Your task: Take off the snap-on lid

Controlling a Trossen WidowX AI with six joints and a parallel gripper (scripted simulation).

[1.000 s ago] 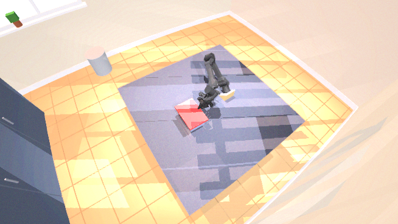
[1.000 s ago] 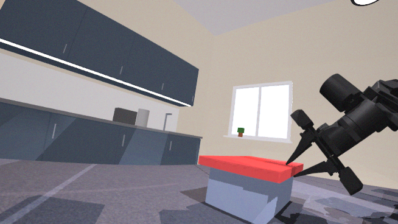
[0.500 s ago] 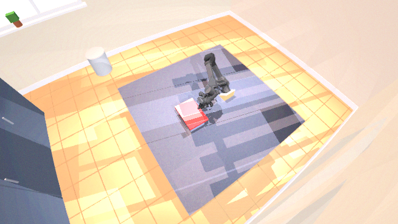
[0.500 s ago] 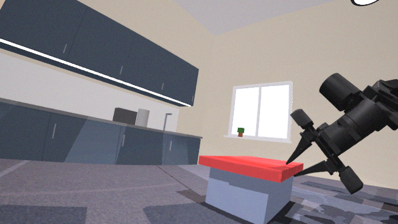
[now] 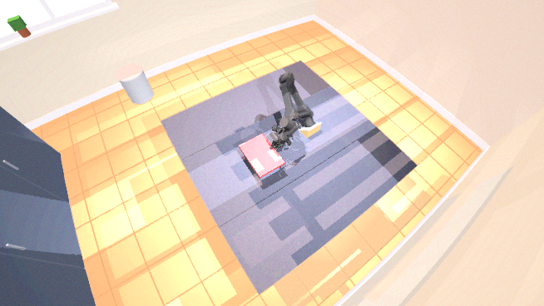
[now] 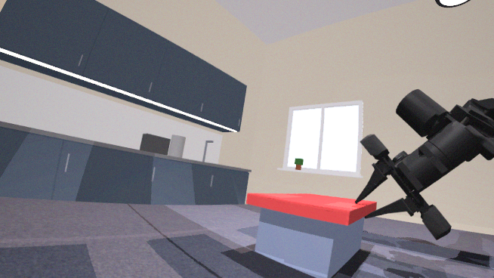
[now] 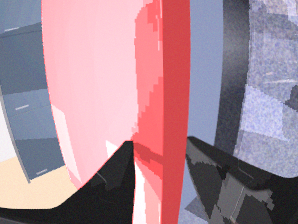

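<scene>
My gripper tip is now 7 cm short of the lid and 1 cm to the left of it. From my gripper tip the other things lie so: storage box (7 cm ahead, 5 cm below, 1 cm to the right).
</scene>
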